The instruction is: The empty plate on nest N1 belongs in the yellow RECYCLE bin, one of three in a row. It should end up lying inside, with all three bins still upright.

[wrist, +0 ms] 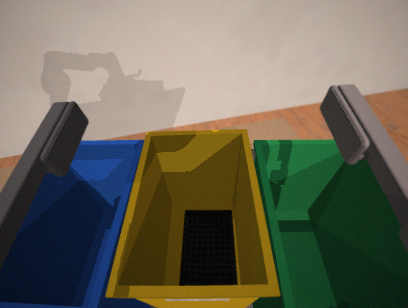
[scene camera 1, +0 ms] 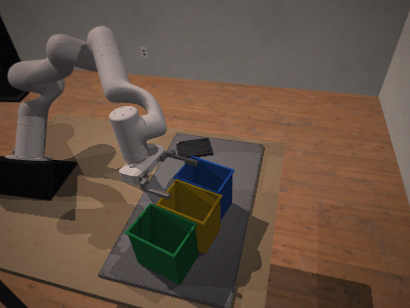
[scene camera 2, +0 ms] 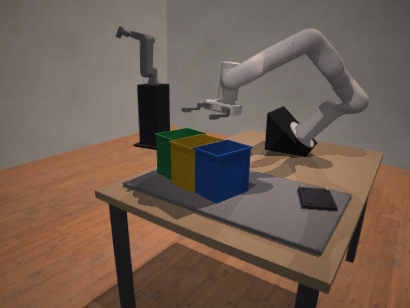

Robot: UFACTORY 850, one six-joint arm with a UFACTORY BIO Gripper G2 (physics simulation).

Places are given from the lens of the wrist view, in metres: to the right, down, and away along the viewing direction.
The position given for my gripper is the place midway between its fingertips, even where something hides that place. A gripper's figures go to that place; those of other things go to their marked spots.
my gripper (wrist: 199, 103): 0.00, -0.03, 0.13
blue bin (wrist: 67, 243): -0.20, 0.13, 0.29
green bin (wrist: 330, 225): 0.19, 0.10, 0.30
yellow recycle bin (wrist: 204, 169): 0.00, 0.02, 0.32
black plate (wrist: 208, 253): 0.01, 0.16, 0.32
The marked spots on the black plate and the yellow recycle bin are 0.13 m apart.
